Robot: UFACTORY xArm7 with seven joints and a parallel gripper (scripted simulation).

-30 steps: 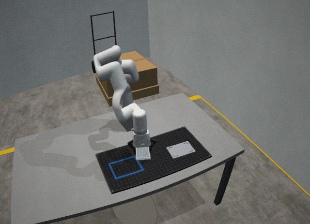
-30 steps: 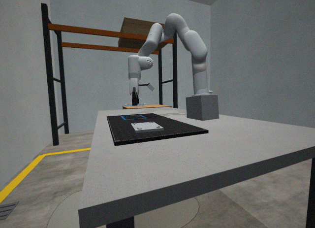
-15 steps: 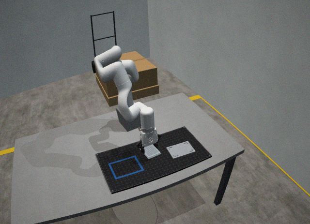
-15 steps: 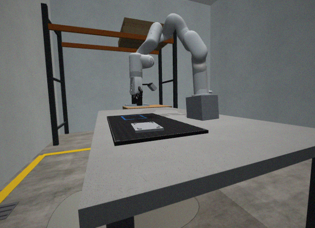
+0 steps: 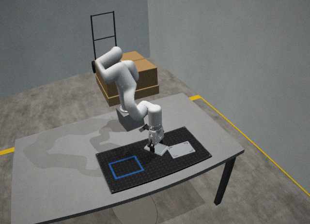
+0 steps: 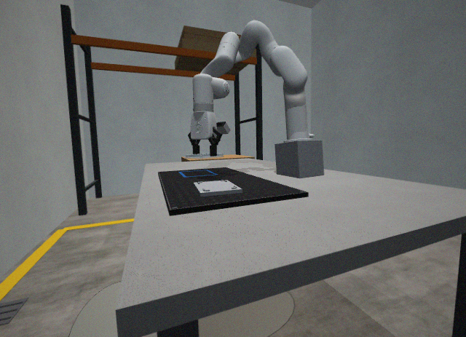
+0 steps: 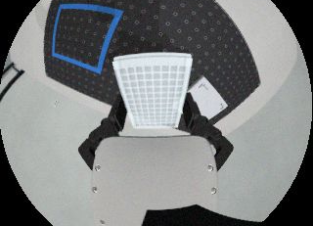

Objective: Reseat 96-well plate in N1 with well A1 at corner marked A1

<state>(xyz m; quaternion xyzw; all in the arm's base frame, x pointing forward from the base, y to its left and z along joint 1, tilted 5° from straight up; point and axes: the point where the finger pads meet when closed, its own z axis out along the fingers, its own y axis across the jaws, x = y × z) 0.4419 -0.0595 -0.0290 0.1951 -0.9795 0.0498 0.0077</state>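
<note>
Now: hand 17 cm to the right of the plate nest N1, 10 cm above it and 4 cm short of it. Also, from my hand: white 96-well plate: 1 cm below.
</note>
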